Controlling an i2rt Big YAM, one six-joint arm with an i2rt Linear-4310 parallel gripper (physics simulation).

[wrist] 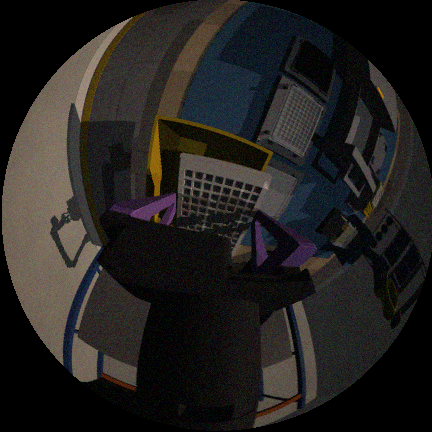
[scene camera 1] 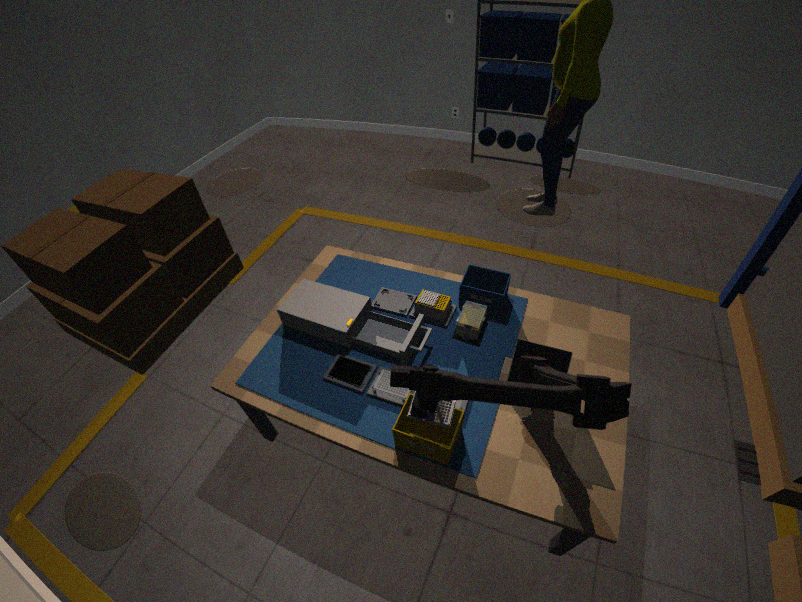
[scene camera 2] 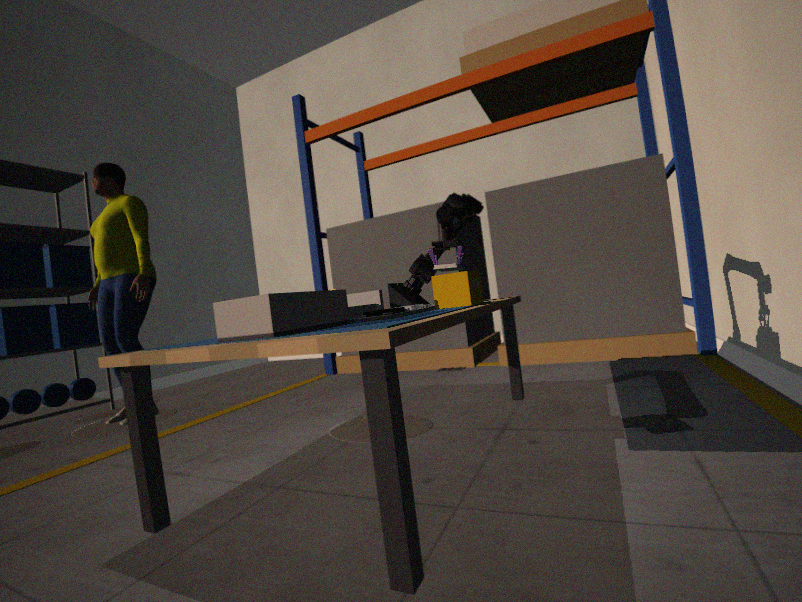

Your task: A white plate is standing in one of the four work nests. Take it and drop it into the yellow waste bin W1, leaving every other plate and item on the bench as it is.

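Frame: origin at the arm's base, x ahead, y left, z up, level; metres.
Seen in the pictures: gripper, fingertip midpoint: (wrist: 216,204) (scene camera 1: 426,407) (scene camera 2: 447,268); arm's base, origin of the base link: (scene camera 2: 408,293).
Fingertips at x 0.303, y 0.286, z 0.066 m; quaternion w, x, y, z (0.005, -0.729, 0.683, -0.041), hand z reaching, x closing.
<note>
Pixels of each thing's top centre, then the offset from my fingertips to it. "pt": a spot on its surface instead.
- yellow waste bin W1, middle of its top: (wrist: 193,200) (scene camera 1: 428,420) (scene camera 2: 456,273) dx -0.015, dy +0.025, dz -0.022 m
- nest with a dark item, surface spot: (wrist: 312,62) (scene camera 1: 350,373) pt dx +0.320, dy -0.110, dz -0.121 m
- grey machine, surface spot: (scene camera 1: 323,307) pt dx +0.519, dy -0.309, dz -0.040 m
- yellow-and-white rack, middle of its top: (scene camera 1: 433,298) (wrist: 375,201) dx +0.133, dy -0.500, dz -0.065 m
- small container, middle of its top: (scene camera 1: 472,313) (wrist: 346,237) dx -0.034, dy -0.467, dz -0.065 m
- blue bin, middle of its top: (scene camera 1: 485,279) (wrist: 360,251) dx -0.050, dy -0.625, dz -0.022 m
The white plate (scene camera 1: 445,412) (scene camera 2: 445,266) (wrist: 220,187), with a grid of square wells, is held between the purple fingers of my gripper (scene camera 2: 445,257) (wrist: 216,204). The gripper is shut on the plate's sides. The yellow waste bin W1 (scene camera 1: 424,444) (scene camera 2: 451,289) (wrist: 155,150) stands open at the table's near edge in scene camera 1. In scene camera 2 the plate is level and slightly above the bin's rim. In the wrist view it covers part of the bin's opening, and the bin's far side shows beyond it. The fingertips are mostly hidden in scene camera 1.
Another white plate (scene camera 1: 389,384) (wrist: 299,117) sits in a nest near the bin, beside a nest with a dark item (scene camera 1: 349,372) (wrist: 312,62). A grey machine (scene camera 1: 323,307), a yellow-and-white rack (scene camera 1: 432,301), a small container (scene camera 1: 470,318) and a blue bin (scene camera 1: 484,285) stand farther back.
</note>
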